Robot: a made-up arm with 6 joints.
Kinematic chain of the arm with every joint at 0, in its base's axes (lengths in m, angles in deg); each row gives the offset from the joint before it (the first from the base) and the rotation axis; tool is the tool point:
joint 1: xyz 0 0 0.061 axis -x
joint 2: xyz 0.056 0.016 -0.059 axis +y
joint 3: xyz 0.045 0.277 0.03 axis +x
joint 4: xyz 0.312 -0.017 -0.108 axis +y
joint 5: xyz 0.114 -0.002 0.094 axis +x
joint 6: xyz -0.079 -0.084 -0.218 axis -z
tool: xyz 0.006 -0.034 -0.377
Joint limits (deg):
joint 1: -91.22..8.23
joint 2: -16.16..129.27
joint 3: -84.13..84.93
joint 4: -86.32..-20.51
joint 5: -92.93..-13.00
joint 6: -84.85..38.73
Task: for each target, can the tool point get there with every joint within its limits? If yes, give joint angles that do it. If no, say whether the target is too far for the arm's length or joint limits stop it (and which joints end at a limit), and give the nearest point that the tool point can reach.
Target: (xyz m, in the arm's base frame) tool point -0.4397 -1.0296 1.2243
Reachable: no: too far | nearest point 0.0941 -0.4673 0.5890 | short by 1.002 m
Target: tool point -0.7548 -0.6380 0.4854
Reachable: no: joint limits stop it (at a limit: joint 1, joint 2, joint 3, joint 4, joint 5, joint 6) | nearest point -0.4703 -0.2227 0.3697 | short by 0.517 m
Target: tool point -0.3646 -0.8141 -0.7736
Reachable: no: joint limits stop it (at a limit: joint 1, joint 5) | nearest point -0.2258 -0.3309 -0.5489 | short by 0.551 m
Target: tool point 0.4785 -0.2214 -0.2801
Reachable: yes | joints -2.93 -2.79 22.94 -38.73 -68.65 -21.19
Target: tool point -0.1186 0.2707 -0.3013
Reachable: yes | joints -77.44 90.86 16.59 -79.22 -80.63 -71.89
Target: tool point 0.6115 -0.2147 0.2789
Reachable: yes | joints -10.71 13.02 -59.36 -32.16 -56.95 -15.87
